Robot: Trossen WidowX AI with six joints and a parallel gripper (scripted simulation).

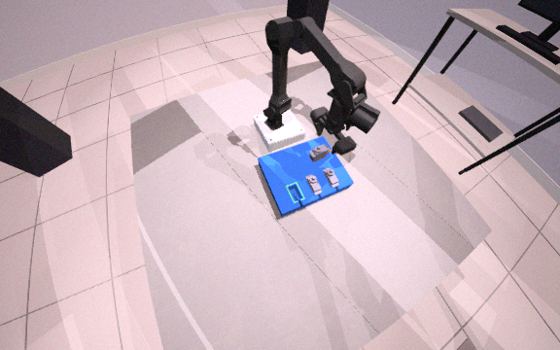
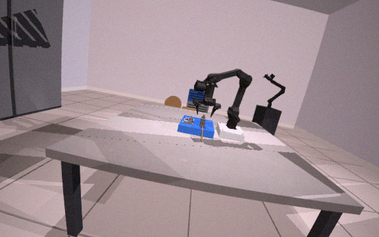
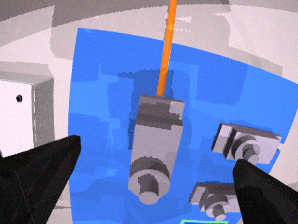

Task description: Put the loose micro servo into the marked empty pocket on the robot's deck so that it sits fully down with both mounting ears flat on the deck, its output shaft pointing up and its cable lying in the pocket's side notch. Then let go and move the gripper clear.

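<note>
My gripper tip is 30 mm past the blue deck, 80 mm to the left of it and 100 mm above it.
</note>
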